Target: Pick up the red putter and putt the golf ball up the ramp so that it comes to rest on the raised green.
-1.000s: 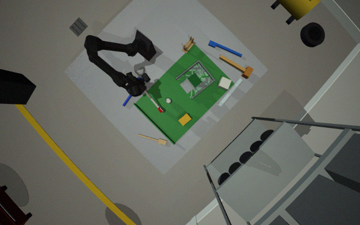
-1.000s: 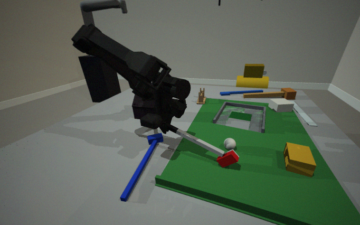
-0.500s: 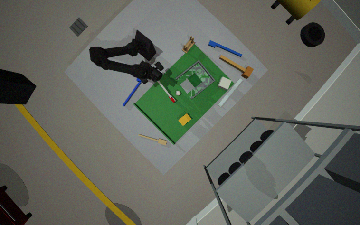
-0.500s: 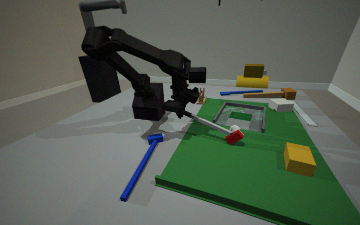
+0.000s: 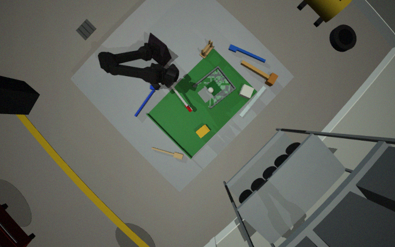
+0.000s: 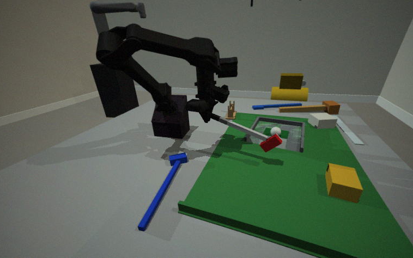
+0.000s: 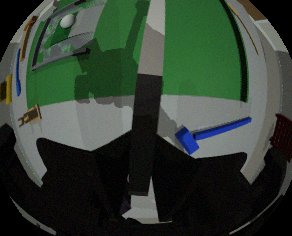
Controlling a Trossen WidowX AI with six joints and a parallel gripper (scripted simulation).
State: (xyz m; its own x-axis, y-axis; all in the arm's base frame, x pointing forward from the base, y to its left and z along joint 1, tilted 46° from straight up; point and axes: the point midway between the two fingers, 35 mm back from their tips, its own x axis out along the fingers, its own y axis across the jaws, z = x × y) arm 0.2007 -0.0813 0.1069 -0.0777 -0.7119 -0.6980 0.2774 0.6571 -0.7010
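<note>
The red putter lies 120 mm ahead of my gripper tip and 30 mm to the right of it. The rest, counted from my gripper tip: green mat (270 mm ahead, 30 mm to the left, 120 mm below); then yellow block (400 mm ahead, 140 mm to the right, 100 mm below); then white golf ball (270 mm ahead, 140 mm to the left, 100 mm below).
</note>
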